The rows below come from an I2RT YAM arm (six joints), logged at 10 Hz.
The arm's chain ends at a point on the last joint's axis. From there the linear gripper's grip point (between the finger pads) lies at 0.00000 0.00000 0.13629 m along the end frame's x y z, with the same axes.
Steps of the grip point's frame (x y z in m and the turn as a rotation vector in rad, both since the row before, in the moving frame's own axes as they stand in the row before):
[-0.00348, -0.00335, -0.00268, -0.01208, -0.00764, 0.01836]
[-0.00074, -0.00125, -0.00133, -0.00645, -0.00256, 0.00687]
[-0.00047, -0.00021, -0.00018, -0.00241, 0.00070, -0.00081]
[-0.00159, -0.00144, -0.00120, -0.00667, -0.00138, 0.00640]
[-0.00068, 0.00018, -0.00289, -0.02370, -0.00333, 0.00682]
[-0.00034, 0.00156, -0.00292, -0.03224, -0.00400, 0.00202]
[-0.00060, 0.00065, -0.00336, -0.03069, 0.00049, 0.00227]
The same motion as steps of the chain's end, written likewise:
[-0.00242, -0.00499, -0.00267, -0.01208, -0.00764, 0.01836]
[-0.00039, -0.00213, -0.00133, -0.00645, -0.00256, 0.00687]
[-0.00057, -0.00054, -0.00018, -0.00241, 0.00070, -0.00081]
[-0.00140, -0.00235, -0.00120, -0.00667, -0.00138, 0.00640]
[-0.00022, -0.00305, -0.00285, -0.02370, -0.00333, 0.00682]
[0.00021, -0.00283, -0.00285, -0.03224, -0.00400, 0.00202]
[-0.00066, -0.00353, -0.00330, -0.03069, 0.00049, 0.00227]

